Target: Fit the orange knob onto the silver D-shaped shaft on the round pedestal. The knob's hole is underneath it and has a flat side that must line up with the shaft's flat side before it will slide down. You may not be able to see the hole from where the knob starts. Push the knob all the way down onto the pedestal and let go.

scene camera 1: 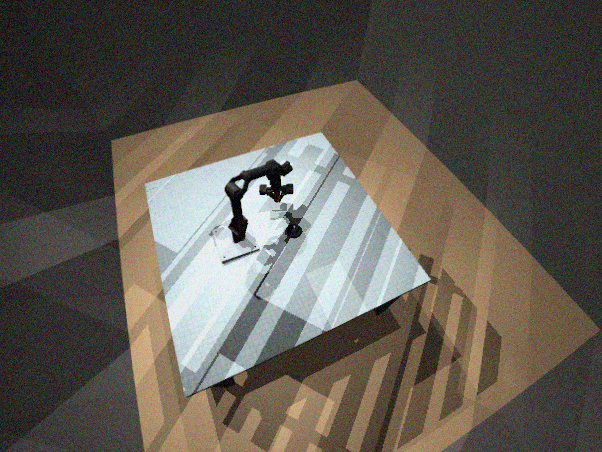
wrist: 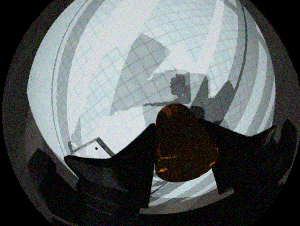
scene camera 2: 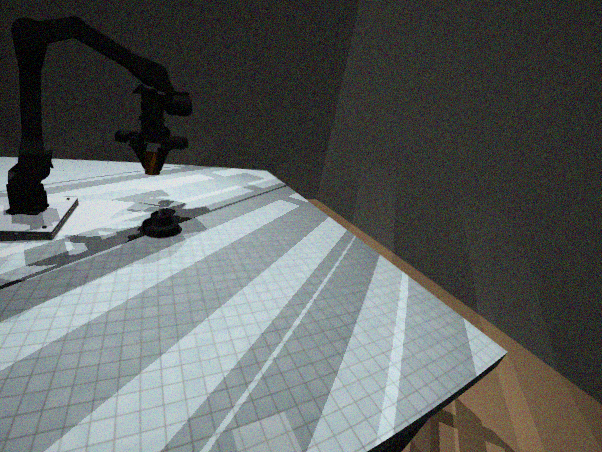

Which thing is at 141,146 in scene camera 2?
My gripper.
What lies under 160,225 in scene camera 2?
A round black pedestal.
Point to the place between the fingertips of my gripper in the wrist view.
176,125
